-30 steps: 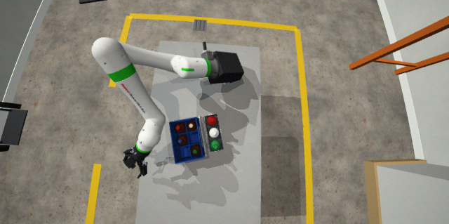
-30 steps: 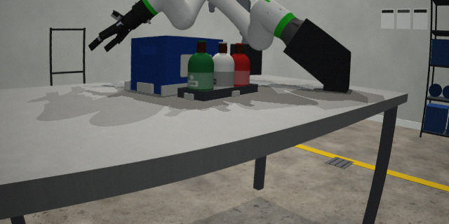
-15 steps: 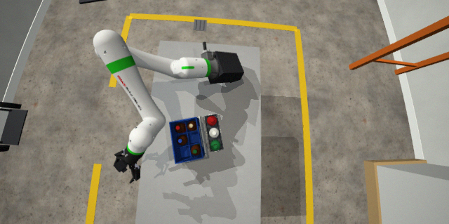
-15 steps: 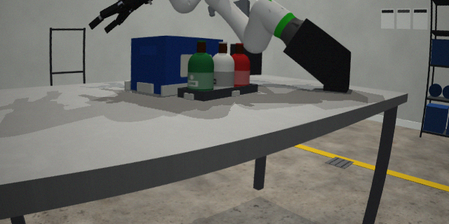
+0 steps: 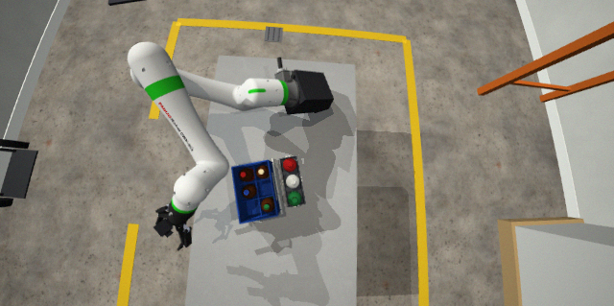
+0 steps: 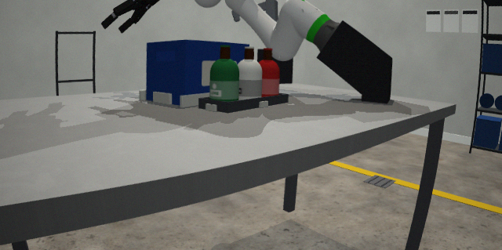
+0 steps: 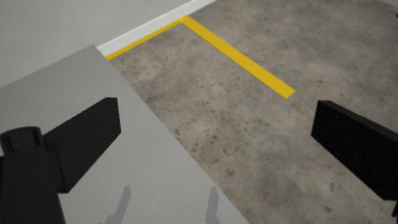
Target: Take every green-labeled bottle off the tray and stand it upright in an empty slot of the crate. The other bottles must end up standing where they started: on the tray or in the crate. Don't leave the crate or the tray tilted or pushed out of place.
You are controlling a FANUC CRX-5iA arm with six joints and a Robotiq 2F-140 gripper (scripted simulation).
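My hand is 40 mm past the green-labeled bottle, 550 mm to the right of it and 170 mm above it. Round my hand: blue crate: 120 mm behind, 370 mm to the left, 170 mm below; brown bottle: 120 mm behind, 330 mm to the left, 160 mm below; white bottle: 130 mm behind, 560 mm to the left, 170 mm below.
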